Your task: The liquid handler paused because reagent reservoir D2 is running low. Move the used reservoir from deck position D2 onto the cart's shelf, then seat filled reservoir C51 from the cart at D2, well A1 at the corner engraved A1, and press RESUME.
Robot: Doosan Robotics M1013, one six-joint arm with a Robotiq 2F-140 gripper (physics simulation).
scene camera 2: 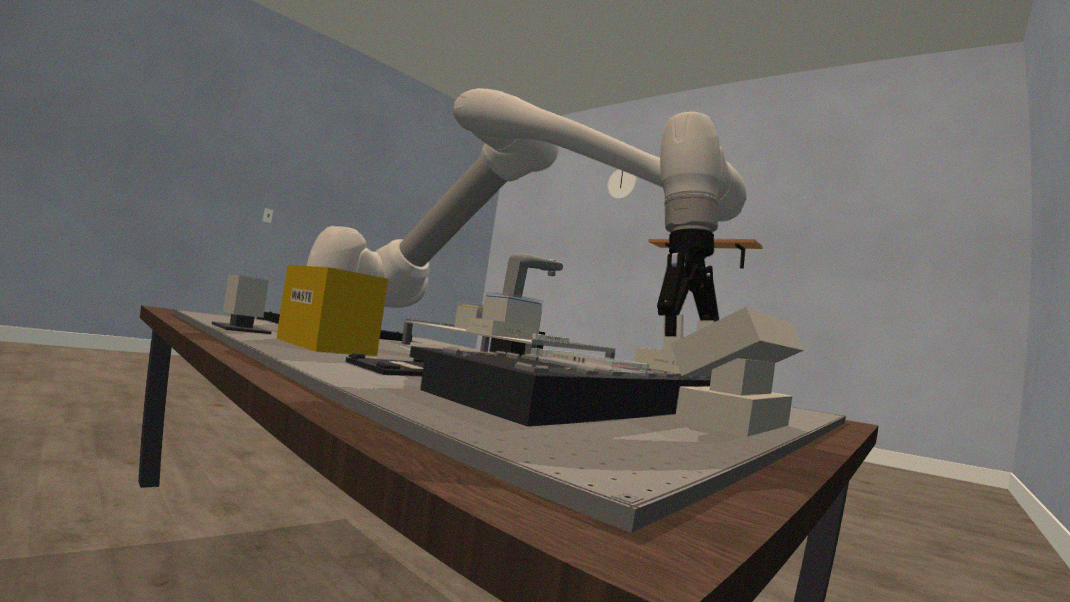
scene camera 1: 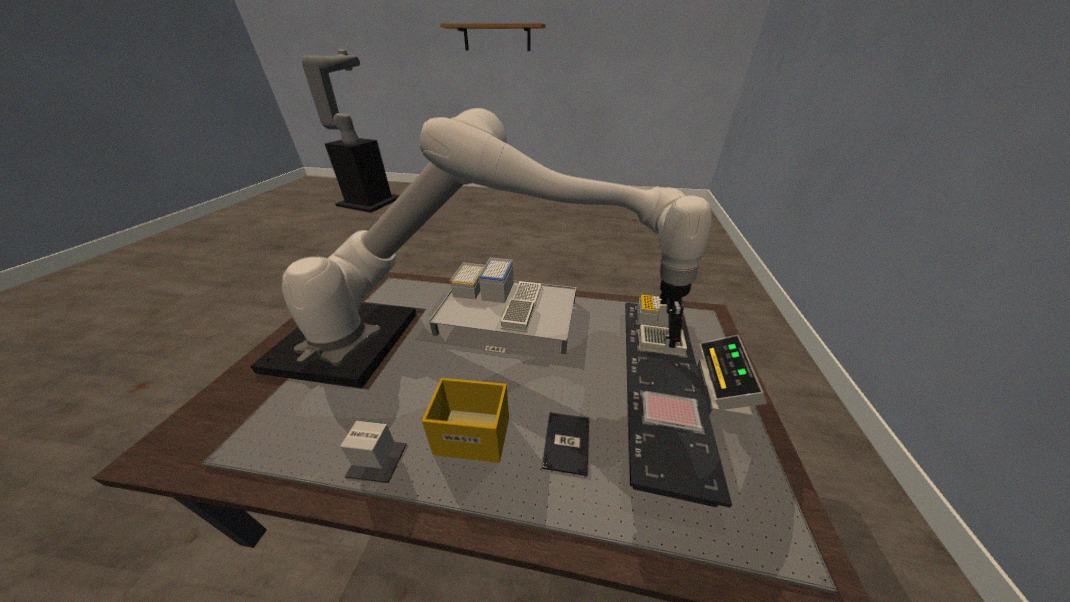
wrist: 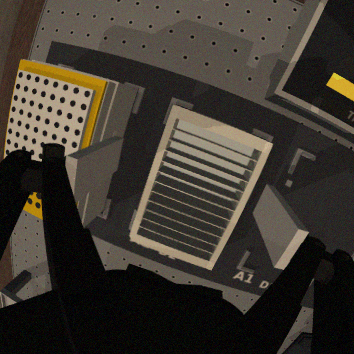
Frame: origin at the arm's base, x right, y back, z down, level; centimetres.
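Where they show: gripper, fingertip midpoint: (scene camera 1: 665,337) (wrist: 190,176); arm's base at its link origin: (scene camera 1: 340,340).
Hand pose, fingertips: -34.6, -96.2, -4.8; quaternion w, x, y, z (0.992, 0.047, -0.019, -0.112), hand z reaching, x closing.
Each offset is from my fingertips to the centre of the thing, as dx, dy, dz. "pt": to the spot under its first point.
The used reservoir {+1.1, +1.0, +0.5} (scene camera 1: 652,339) (wrist: 200,190), a cream frame with dark slots, sits at D2 on the black deck (scene camera 1: 662,452) (scene camera 2: 478,385). My gripper (scene camera 1: 674,338) (scene camera 2: 687,323) (wrist: 190,176) is open and empty, pointing down over it; in the wrist view its finger pads stand apart on either side of the reservoir, touching neither side there. Two pale slotted pieces of labware, a rear one {-5.7, +48.3, +0.1} (scene camera 1: 526,291) and a front one {+7.6, +45.8, -0.8} (scene camera 1: 517,314), lie on the cart (scene camera 1: 552,318); their labels are unreadable, so I cannot tell which is C51. The RESUME block {+60.4, +58.0, +1.6} (scene camera 1: 366,443) (scene camera 2: 245,295) stands at the front left.
A yellow-rimmed tip rack {-11.3, +3.1, -1.1} (scene camera 1: 649,303) (wrist: 52,107) stands beside the reservoir. A tilted screen {pt +12.0, -15.6, -5.0} (scene camera 1: 731,368) (wrist: 320,55) stands along the deck's right. A pink plate {+25.5, -3.4, +1.4} (scene camera 1: 671,411) sits at D4. Two tip boxes {-1.7, +69.5, -5.0} (scene camera 1: 466,275) {-3.7, +58.9, -8.3} (scene camera 1: 496,273) stand on the cart. A yellow WASTE bin {+47.0, +40.6, +0.1} (scene camera 1: 465,443) (scene camera 2: 332,310) stands at the front.
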